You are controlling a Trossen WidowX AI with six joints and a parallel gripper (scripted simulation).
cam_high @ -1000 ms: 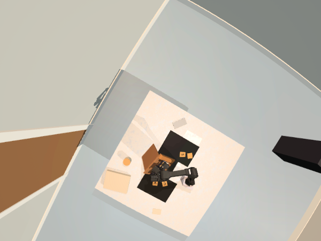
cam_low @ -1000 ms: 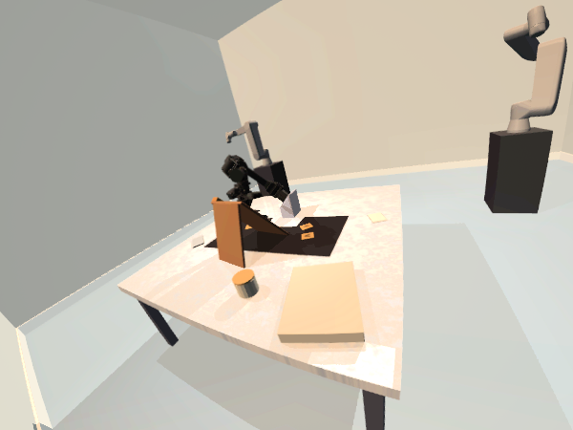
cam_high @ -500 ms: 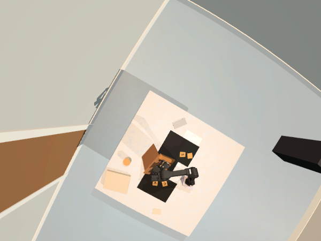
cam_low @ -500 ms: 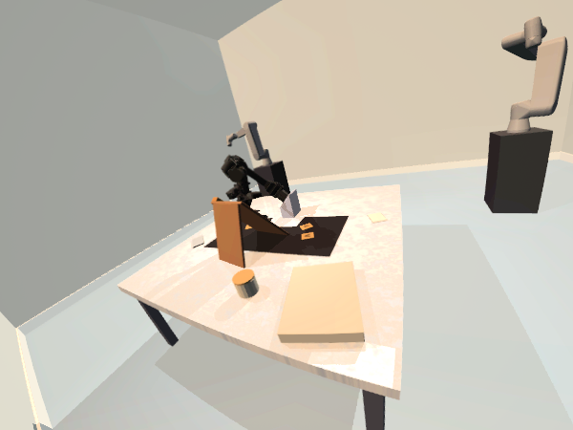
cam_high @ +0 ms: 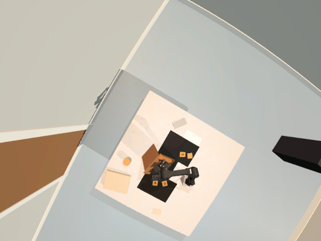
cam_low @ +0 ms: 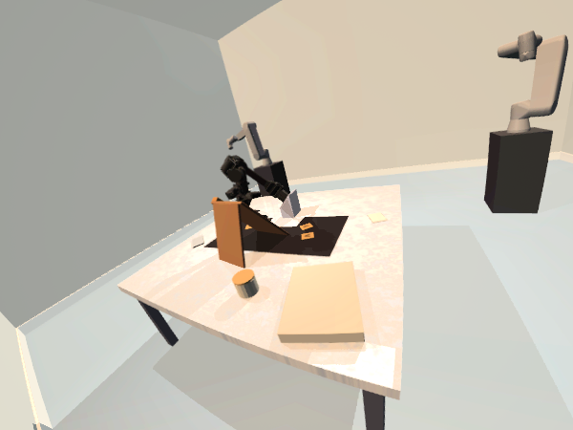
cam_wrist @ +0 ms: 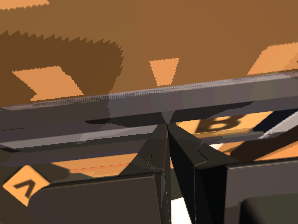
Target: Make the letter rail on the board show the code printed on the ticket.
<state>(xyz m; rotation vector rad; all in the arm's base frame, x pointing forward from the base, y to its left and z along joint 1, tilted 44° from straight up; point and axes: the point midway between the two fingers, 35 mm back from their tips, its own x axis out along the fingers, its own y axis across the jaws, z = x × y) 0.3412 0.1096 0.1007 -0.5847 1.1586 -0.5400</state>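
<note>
My gripper tip is 30 mm to the left of the letter tile. Round my gripper tip: black mat 180 mm below, 160 mm behind, 10 mm to the left; grey block 470 mm to the right, 180 mm below, 60 mm ahead; white ticket 80 mm below, 60 mm behind, 10 mm to the right.
</note>
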